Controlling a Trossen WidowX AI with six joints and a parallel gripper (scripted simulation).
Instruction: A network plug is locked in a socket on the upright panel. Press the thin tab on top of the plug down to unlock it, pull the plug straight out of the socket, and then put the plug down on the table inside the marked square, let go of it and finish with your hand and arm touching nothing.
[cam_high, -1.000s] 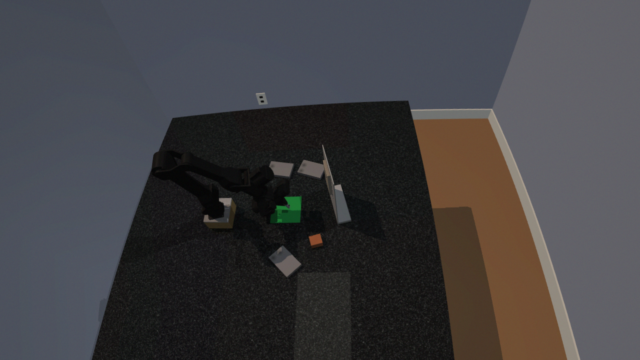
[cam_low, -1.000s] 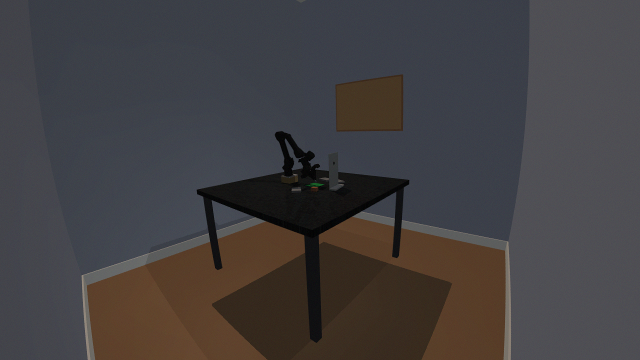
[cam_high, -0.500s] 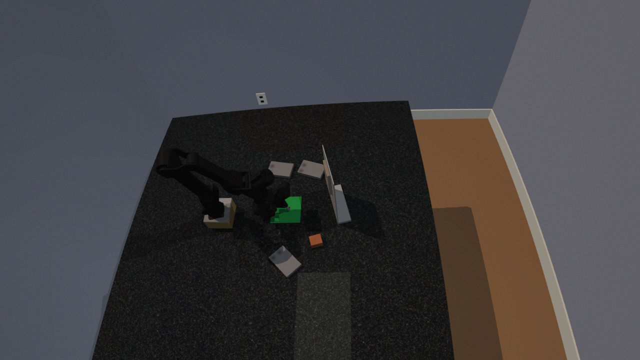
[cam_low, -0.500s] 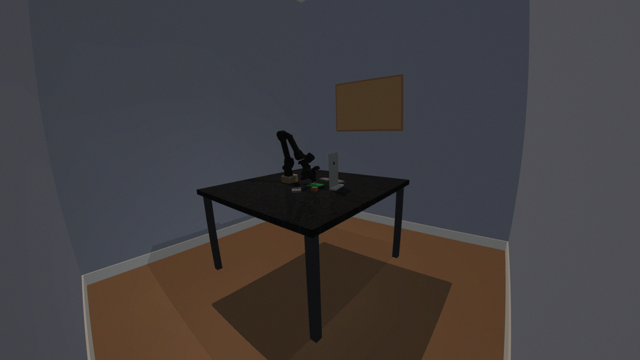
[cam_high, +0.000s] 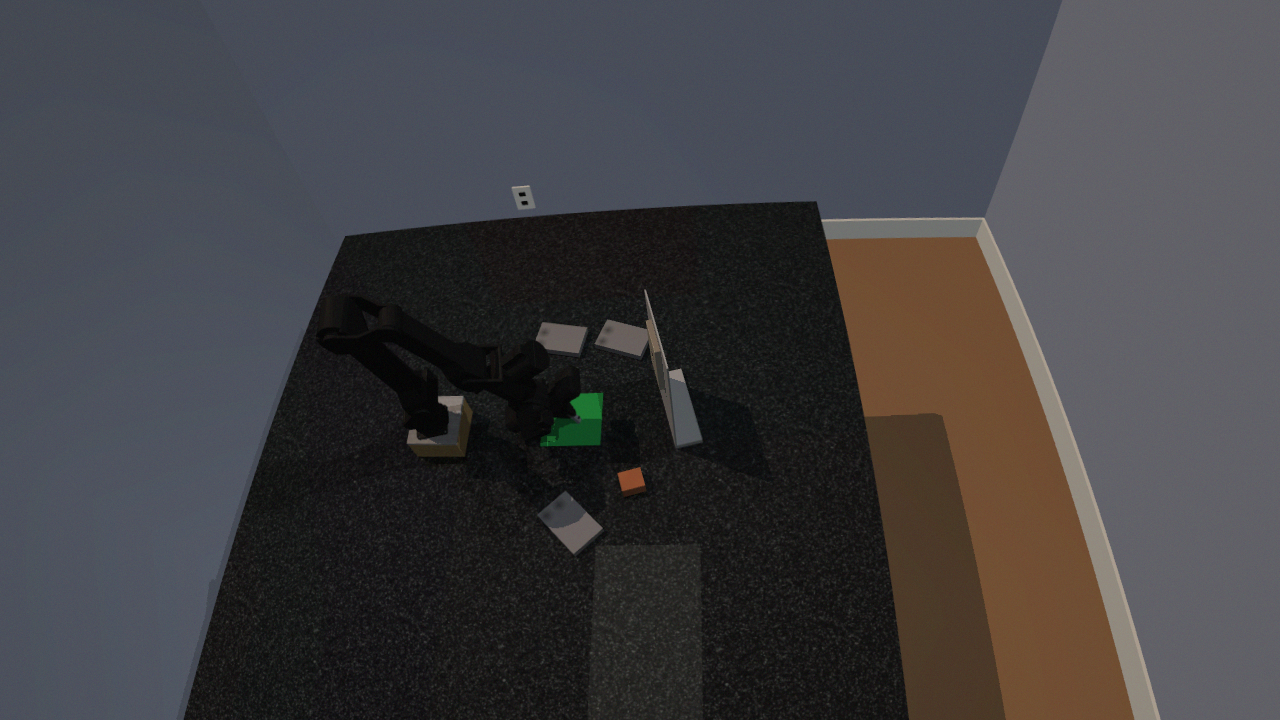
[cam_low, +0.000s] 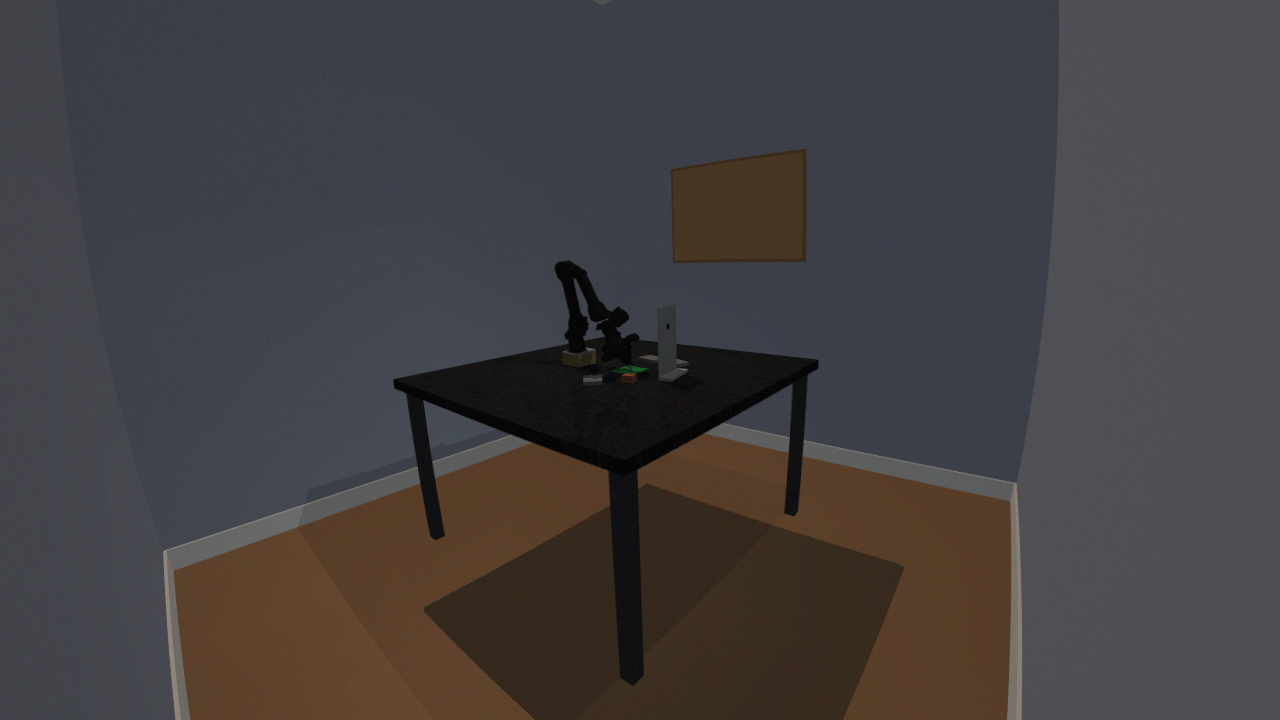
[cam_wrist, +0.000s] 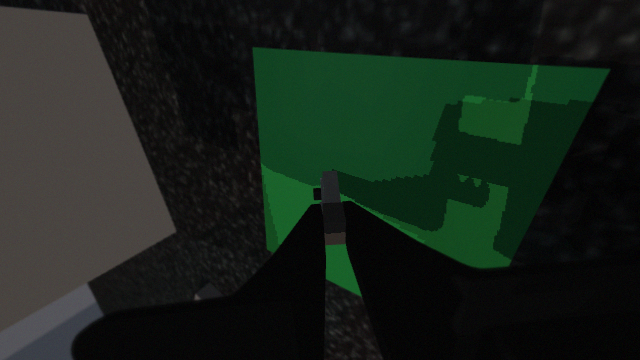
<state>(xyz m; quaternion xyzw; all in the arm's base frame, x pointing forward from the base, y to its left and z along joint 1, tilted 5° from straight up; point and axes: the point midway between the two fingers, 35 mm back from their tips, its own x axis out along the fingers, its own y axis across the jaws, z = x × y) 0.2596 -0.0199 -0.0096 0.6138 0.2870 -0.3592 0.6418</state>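
Right now my gripper tip is right at the grey network plug. Also, from my gripper tip: upright panel 19 cm ahead, 2 cm to the right, 10 cm above; green marked square 1 cm behind, 2 cm below; orange block 9 cm ahead, 16 cm to the right, 1 cm below.
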